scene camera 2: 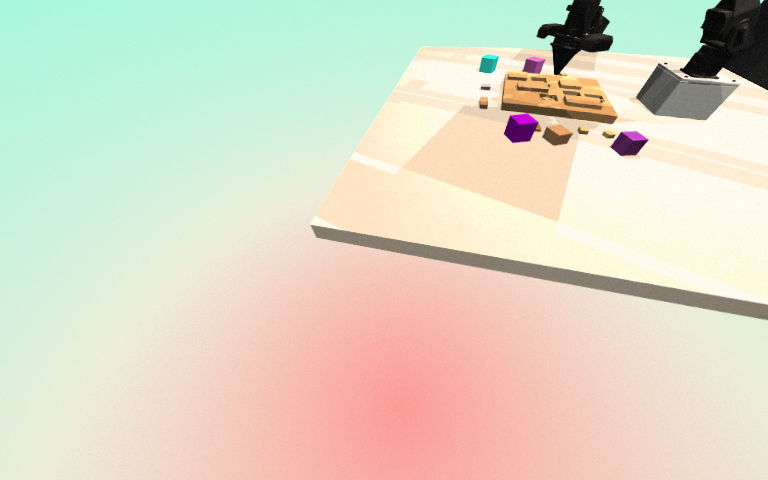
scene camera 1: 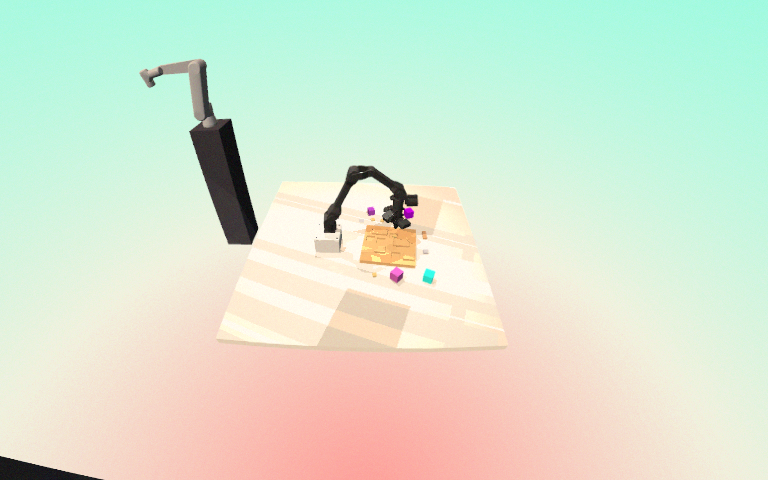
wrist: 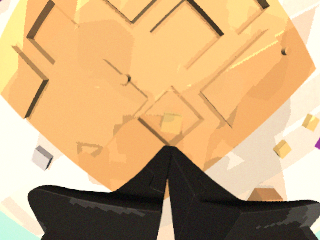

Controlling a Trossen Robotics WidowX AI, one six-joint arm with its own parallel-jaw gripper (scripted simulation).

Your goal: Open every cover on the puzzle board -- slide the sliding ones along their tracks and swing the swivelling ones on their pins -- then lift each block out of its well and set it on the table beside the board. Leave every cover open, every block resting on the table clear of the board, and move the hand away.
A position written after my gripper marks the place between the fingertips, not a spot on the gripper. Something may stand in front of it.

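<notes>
My gripper [scene camera 2: 556, 74] is shut and empty; it holds nothing. An orange puzzle board [scene camera 1: 393, 256] is visible to me as well. The wrist view shows both the gripper [wrist: 168, 151] and the board [wrist: 170, 58].
</notes>
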